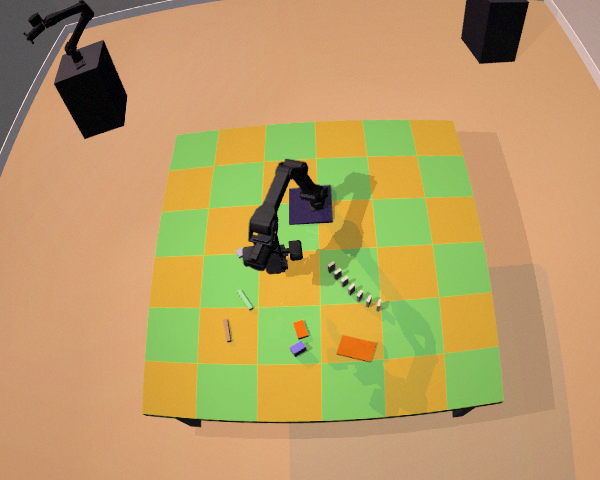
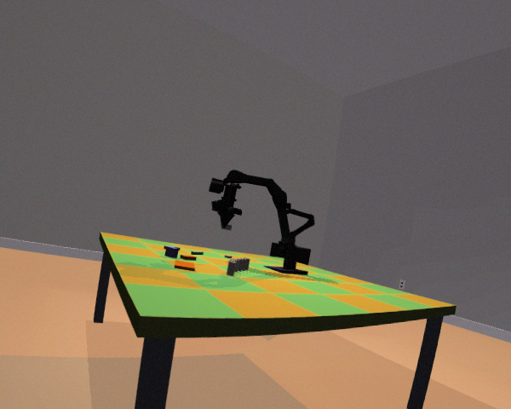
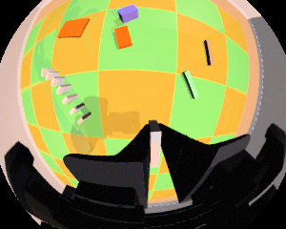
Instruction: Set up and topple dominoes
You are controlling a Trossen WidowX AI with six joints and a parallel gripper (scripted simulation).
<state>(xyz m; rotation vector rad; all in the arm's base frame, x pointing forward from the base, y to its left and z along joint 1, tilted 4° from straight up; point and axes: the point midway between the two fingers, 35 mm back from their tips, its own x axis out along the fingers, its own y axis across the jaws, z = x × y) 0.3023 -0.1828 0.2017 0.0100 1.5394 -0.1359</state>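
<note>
Now: the green bar 30 mm ahead of my gripper tip, 140 mm to the right of it and 150 mm below it. The rest, counted from my gripper tip: grey block: 170 mm behind, 120 mm to the right, 160 mm below; purple block: 260 mm ahead, 10 mm to the left, 140 mm below; orange block: 180 mm ahead, 30 mm to the left, 150 mm below.
</note>
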